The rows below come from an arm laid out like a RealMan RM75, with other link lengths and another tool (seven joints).
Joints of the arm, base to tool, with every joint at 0 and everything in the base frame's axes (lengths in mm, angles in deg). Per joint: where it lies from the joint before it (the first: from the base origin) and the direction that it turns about. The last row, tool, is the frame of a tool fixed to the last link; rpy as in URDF.
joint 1: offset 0 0 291 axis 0 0 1
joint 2: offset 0 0 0 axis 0 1 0
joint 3: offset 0 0 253.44 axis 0 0 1
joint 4: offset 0 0 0 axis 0 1 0
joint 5: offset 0 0 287.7 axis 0 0 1
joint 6: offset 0 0 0 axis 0 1 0
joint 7: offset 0 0 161.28 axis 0 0 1
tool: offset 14 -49 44 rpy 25.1 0 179.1
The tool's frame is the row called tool.
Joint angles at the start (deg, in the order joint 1, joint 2, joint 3, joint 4, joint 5, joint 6, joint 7): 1.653, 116.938, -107.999, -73.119, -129.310, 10.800, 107.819
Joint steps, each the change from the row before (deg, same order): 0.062, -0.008, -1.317, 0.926, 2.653, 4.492, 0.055; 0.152, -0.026, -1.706, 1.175, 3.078, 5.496, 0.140; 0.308, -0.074, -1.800, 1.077, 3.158, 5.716, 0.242; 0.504, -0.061, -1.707, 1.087, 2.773, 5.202, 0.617; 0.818, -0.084, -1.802, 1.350, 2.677, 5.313, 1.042; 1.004, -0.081, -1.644, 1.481, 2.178, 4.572, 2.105; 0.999, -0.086, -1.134, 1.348, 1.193, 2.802, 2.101; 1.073, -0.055, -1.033, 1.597, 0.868, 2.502, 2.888
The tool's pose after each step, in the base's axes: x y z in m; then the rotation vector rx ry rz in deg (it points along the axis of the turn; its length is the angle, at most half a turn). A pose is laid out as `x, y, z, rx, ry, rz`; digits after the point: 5 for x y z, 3 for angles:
0.28298, 0.47566, 0.06718, -7.012, -158.103, -82.363
0.28604, 0.47058, 0.07087, -8.858, -153.517, -86.288
0.28861, 0.46492, 0.07550, -10.631, -148.650, -90.336
0.29104, 0.45951, 0.07896, -12.313, -144.102, -93.708
0.29365, 0.45405, 0.08164, -13.903, -139.467, -96.828
0.29668, 0.44957, 0.08234, -15.618, -134.925, -98.743
0.29861, 0.44781, 0.08109, -16.586, -132.014, -99.301
0.30154, 0.44657, 0.07881, -17.666, -129.045, -99.249

